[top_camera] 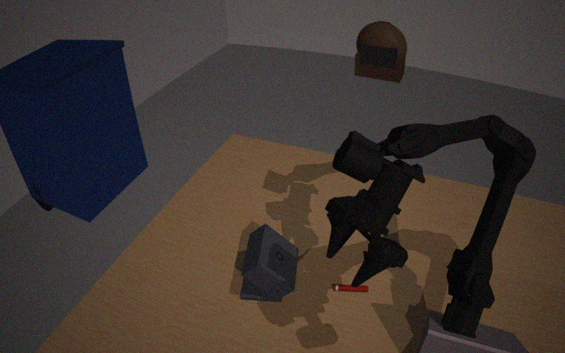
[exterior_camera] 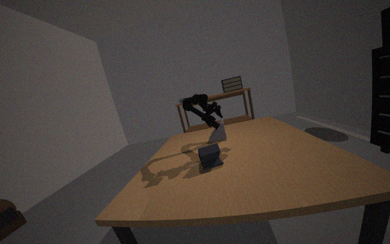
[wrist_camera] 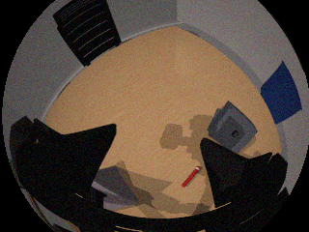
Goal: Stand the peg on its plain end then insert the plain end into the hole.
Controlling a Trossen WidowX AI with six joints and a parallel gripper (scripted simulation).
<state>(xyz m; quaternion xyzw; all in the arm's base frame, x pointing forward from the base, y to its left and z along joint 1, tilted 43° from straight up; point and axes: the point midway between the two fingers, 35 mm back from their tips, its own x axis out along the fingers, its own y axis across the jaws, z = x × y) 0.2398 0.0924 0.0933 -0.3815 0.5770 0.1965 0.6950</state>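
Now: gripper tip 2 cm short of the red peg, 14 cm to the left of it and 22 cm above it. Also, from my gripper tip: grey sloped panel 19 cm ahead, 10 cm to the right, 16 cm below.
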